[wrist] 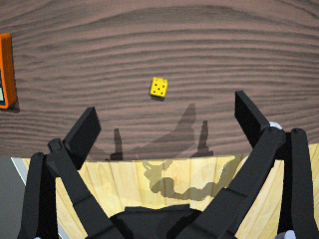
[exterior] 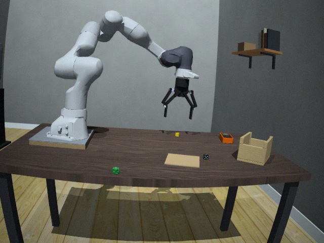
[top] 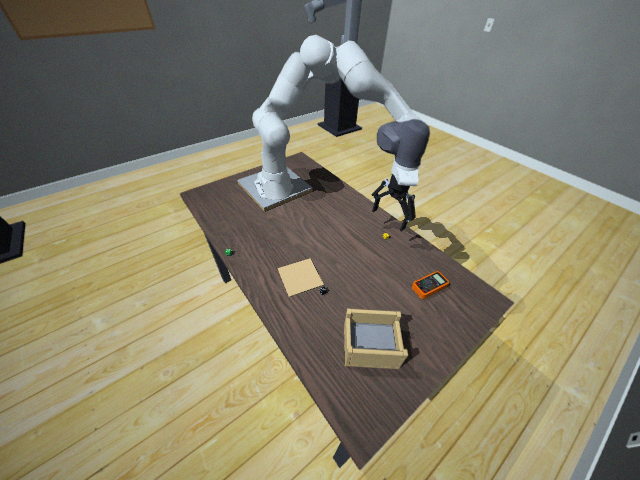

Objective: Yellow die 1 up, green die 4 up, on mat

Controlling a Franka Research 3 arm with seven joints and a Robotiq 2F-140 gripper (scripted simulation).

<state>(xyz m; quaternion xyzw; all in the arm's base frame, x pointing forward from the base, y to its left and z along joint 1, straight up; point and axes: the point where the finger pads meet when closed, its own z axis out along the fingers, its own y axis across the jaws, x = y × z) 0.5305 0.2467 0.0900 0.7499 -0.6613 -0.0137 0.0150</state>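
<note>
The yellow die is 10 mm ahead of my hand, 10 mm to the left of it and 110 mm below it. The rest, counted from my hand: orange multimeter 290 mm ahead, 40 mm to the right, 100 mm below; black die 80 mm ahead, 390 mm to the right, 110 mm below; tan mat 20 mm behind, 420 mm to the right, 110 mm below.
</note>
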